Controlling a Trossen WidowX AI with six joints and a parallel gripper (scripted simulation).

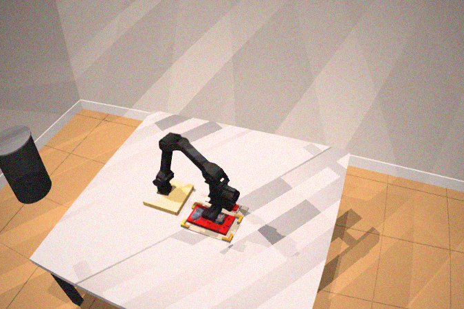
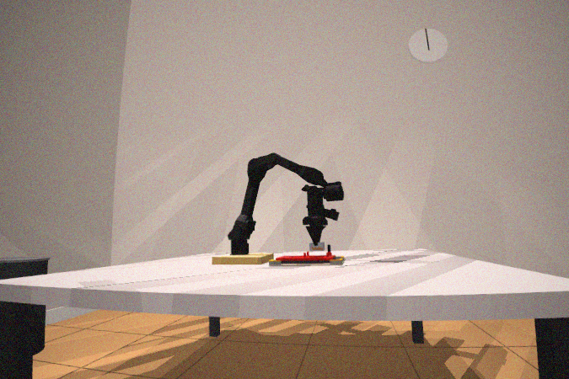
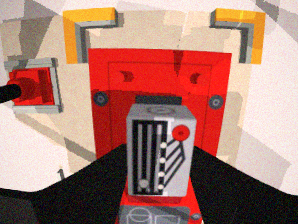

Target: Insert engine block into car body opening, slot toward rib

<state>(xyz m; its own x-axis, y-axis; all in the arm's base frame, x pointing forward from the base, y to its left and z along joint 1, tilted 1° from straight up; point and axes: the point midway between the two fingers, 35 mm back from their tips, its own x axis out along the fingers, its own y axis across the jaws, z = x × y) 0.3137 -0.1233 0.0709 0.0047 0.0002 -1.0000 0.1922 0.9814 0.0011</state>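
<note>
The grey engine block is 1 cm below my gripper tip. From my gripper tip the other things lie so: black peg 10 cm to the left, 5 cm ahead, 3 cm below.
</note>
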